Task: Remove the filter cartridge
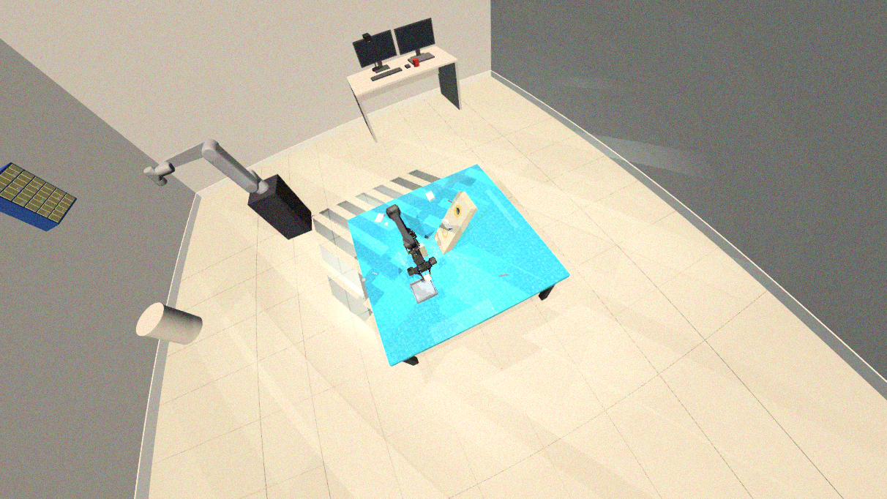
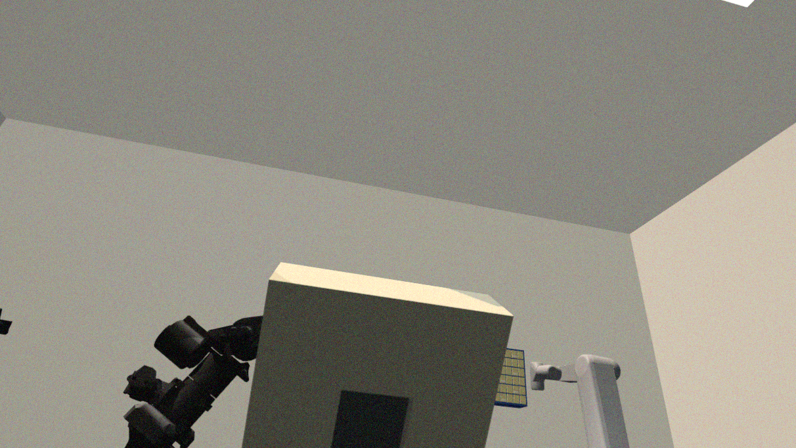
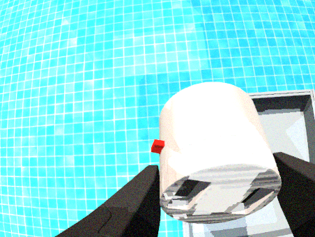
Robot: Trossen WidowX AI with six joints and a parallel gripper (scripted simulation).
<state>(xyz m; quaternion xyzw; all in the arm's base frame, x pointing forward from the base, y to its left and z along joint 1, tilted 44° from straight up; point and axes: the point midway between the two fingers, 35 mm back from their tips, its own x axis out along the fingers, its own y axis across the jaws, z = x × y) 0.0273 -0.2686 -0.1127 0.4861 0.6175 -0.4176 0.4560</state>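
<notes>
My gripper tip is now 6 cm past the grey tray and 16 cm above it. Round my gripper tip: white round filter cartridge right at my gripper tip.
</notes>
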